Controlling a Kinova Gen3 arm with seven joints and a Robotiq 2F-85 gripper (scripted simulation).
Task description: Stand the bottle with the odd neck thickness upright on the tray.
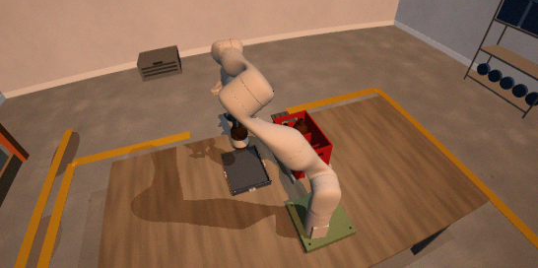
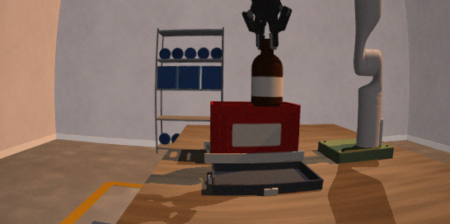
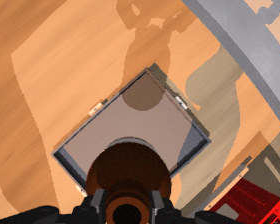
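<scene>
My hand is 320 mm above the dark tray. Round my hand: red crate (50 mm ahead, 290 mm to the right, 250 mm below).
</scene>
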